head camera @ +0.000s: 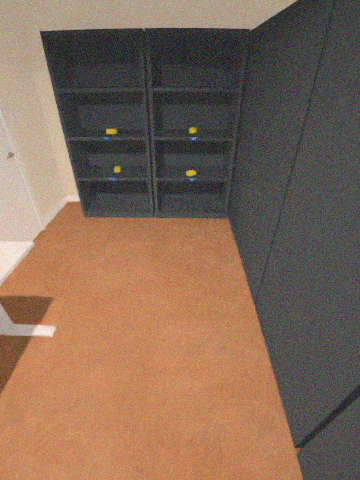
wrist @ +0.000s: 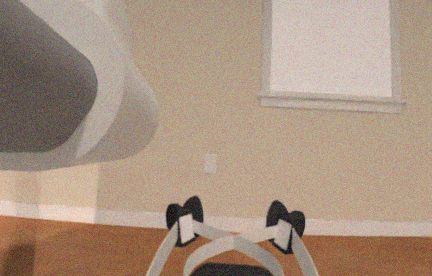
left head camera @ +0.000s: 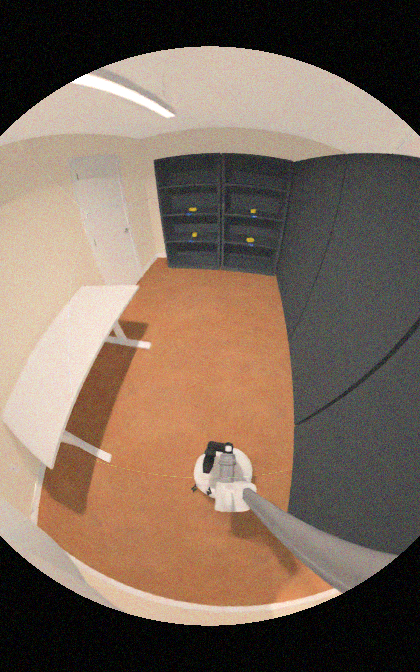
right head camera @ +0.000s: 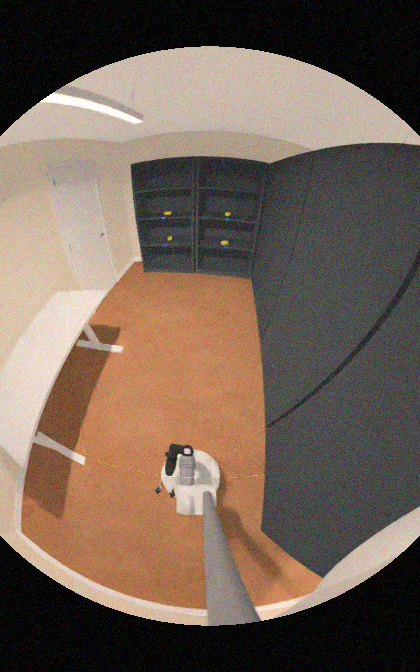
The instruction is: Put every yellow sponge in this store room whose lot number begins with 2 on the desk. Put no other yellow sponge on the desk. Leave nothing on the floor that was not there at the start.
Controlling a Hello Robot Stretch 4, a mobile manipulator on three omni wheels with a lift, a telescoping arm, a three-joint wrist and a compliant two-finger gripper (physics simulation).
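Places are measured from the robot's base along level axes (x ahead, y left, z up), in centimetres.
Where they show: gripper, fingertip midpoint: (wrist: 234,214).
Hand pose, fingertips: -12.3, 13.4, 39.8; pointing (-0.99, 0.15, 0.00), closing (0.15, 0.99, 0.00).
After its pixels a point has its place, as x, y, z.
Four yellow sponges stand on the dark shelf unit (head camera: 151,150) @(294.7, 7.2, 78.7) (left head camera: 221,200) at the far end. Upper left sponge (head camera: 111,131) @(302.0, 50.9, 98.9) (left head camera: 193,209) (right head camera: 167,213) and upper right sponge (head camera: 193,130) @(295.9, -41.1, 99.5) (left head camera: 253,211) (right head camera: 227,214) share one level. Lower left sponge (head camera: 117,169) @(304.7, 50.6, 54.3) (left head camera: 194,234) (right head camera: 169,238) and lower right sponge (head camera: 191,173) @(284.9, -38.8, 53.5) (left head camera: 250,240) (right head camera: 224,243) are one level below. Small blue marks show under them; no lot number is legible. The white desk (head camera: 12,257) @(117.8, 83.5, 69.3) (left head camera: 75,340) (right head camera: 40,350) is at the left. My gripper (wrist: 234,214) @(-12.3, 13.4, 39.8) (left head camera: 202,490) (right head camera: 165,492) is open and empty, far from the sponges.
A tall dark panelled unit (head camera: 310,250) @(90.0, -67.9, 85.8) (left head camera: 360,300) (right head camera: 350,225) runs along the right side. White desk feet (head camera: 40,330) (left head camera: 132,343) (right head camera: 107,348) reach out over the orange-brown floor (head camera: 150,350) @(99.6, 11.7, -2.7). A white door (left head camera: 102,220) (right head camera: 80,220) is at the back left. The wrist view shows a wall and a window (wrist: 330,45) @(-142.4, 90.4, 113.2).
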